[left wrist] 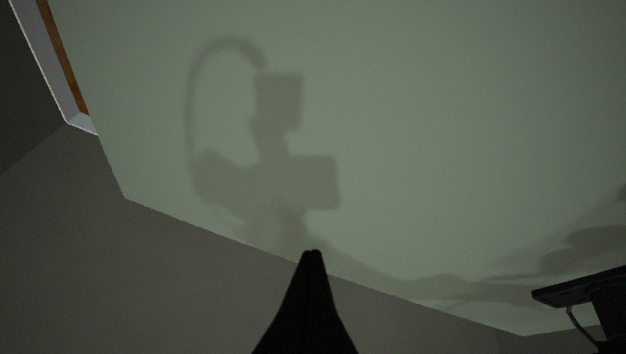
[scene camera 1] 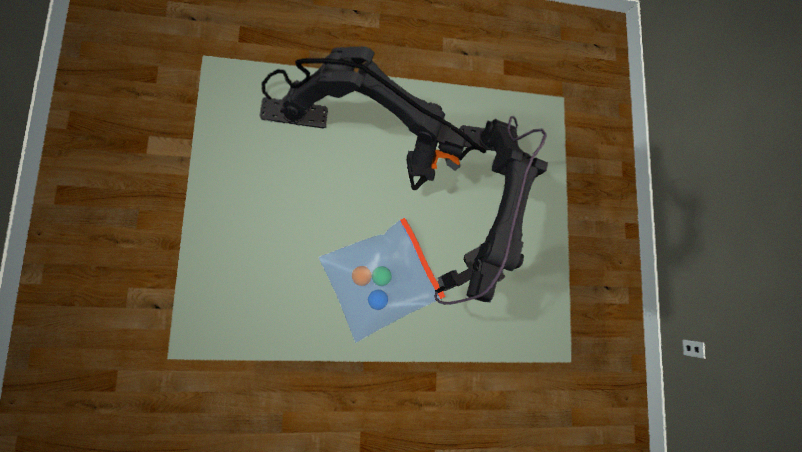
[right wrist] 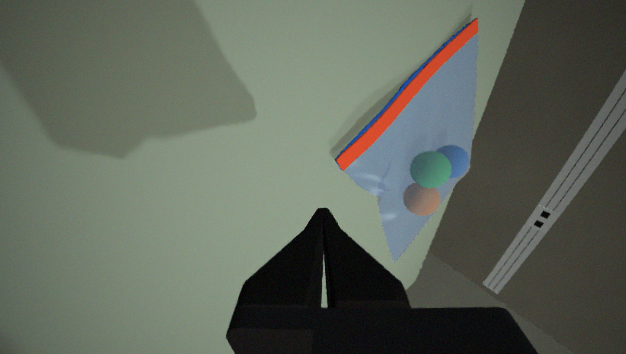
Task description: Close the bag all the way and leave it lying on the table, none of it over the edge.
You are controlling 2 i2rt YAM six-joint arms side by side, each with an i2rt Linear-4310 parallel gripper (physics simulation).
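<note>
The translucent blue bag (scene camera 1: 407, 275) (right wrist: 445, 95) lies on the table with its whole outline inside the table's edges. Its red strip (scene camera 1: 422, 256) (right wrist: 400, 110) runs along the right side in the scene view. A thin blue strip (right wrist: 425, 65) shows close behind the red one; whether they are pressed together all along is unclear. My left gripper (scene camera 1: 438, 290) (left wrist: 313, 257) is shut and empty, appearing beside the strip's lower end; the bag does not show in the left wrist view. My right gripper (scene camera 1: 414, 186) (right wrist: 323, 215) is shut and empty, above and apart from the strip's upper end.
An orange ball (scene camera 1: 361, 275) (right wrist: 422, 199), a green ball (scene camera 1: 381, 275) (right wrist: 430, 169) and a blue ball (scene camera 1: 377, 299) (right wrist: 457, 161) are inside the bag. The pale green table (scene camera 1: 241, 224) is surrounded by wooden floor (scene camera 1: 112, 252). My two arms come close together at the upper right.
</note>
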